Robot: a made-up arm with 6 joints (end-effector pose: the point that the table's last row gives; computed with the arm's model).
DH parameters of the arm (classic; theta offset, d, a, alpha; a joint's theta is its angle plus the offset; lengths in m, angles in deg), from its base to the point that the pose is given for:
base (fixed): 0 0.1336 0 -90
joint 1: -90 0.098 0.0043 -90
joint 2: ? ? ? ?
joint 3: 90 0.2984 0.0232 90
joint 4: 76.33 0 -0.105 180
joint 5: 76.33 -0.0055 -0.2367 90
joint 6: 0 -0.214 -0.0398 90
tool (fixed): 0 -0.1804 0 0
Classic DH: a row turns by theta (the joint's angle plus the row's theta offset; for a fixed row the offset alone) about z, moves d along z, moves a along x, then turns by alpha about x.
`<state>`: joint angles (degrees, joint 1 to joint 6).
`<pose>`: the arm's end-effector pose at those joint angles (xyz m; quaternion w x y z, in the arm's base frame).
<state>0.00 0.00 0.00 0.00 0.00 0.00</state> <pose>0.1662 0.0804 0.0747 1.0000 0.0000 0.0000 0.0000</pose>
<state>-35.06 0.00 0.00 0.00 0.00 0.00</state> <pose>0.1699 0.0804 0.1808 0.9536 0.0000 -0.3012 0.0000</pose>
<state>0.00 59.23 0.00 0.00 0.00 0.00</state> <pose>0.1662 0.1433 0.0904 0.8694 0.4942 0.0000 0.0000</pose>
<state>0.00 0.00 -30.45 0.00 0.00 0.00</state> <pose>0.2932 0.0804 -0.0421 0.9649 0.0000 -0.2626 0.0000</pose>
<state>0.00 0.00 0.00 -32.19 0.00 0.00</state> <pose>0.0441 0.2895 0.0747 0.9608 0.0000 0.0000 -0.2772</pose>
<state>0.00 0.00 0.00 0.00 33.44 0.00</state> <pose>0.0940 0.2682 0.0747 0.9577 0.0000 0.0000 -0.2877</pose>
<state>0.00 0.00 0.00 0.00 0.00 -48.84</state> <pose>0.3156 0.0804 0.1064 0.9105 0.0000 -0.4134 0.0000</pose>
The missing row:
joint 2: 0 0.4443 0.1117 90
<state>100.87 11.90 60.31 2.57 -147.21 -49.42</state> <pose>-0.1558 0.4390 -0.2738 0.1377 0.9453 0.1149 -0.2725</pose>
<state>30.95 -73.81 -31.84 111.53 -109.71 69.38</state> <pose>0.2782 0.5503 -0.7860 0.7466 0.2196 -0.0694 -0.6242</pose>
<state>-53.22 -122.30 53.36 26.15 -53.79 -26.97</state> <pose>0.1664 -0.0310 0.5567 0.8768 -0.4430 0.1361 -0.1284</pose>
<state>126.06 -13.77 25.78 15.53 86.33 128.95</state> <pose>0.0634 0.6292 -0.2184 0.5604 0.2088 -0.5448 0.5879</pose>
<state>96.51 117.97 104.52 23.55 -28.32 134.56</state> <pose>-0.2741 0.1309 -0.4383 0.1181 -0.3708 0.0706 -0.9185</pose>
